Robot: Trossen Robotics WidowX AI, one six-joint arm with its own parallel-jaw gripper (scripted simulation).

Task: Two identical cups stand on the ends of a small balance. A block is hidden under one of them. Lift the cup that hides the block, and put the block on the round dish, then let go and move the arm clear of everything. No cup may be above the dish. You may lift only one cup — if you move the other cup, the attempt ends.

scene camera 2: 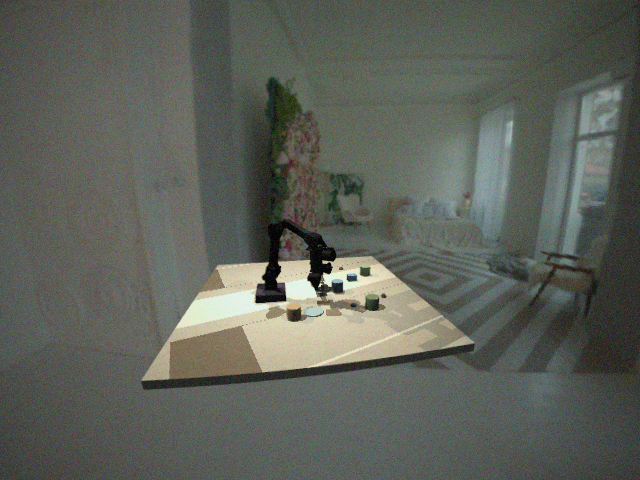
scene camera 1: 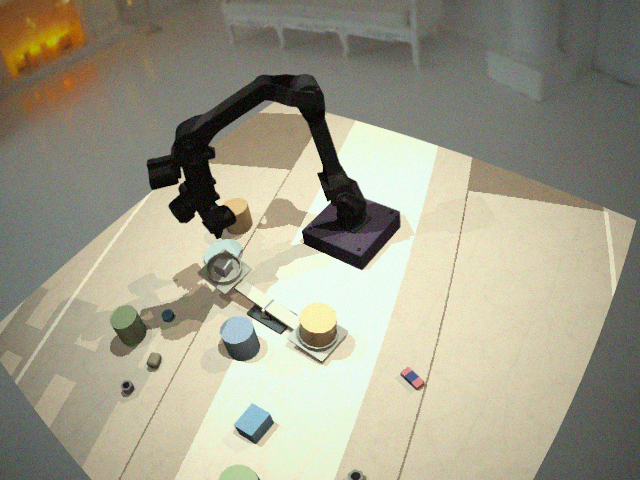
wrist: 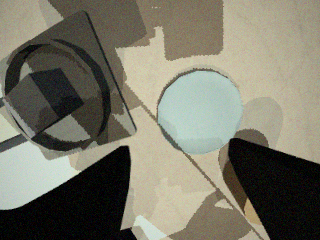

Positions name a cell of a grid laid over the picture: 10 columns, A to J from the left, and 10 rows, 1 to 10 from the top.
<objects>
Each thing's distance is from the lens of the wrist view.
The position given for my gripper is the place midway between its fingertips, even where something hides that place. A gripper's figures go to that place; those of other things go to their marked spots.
my gripper (wrist: F7): 0.10 m
orange cup (wrist: H8): 0.24 m
grey block (wrist: B5): 0.12 m
The marked spots on the orange cup and the grey block are 0.21 m apart.
</objects>
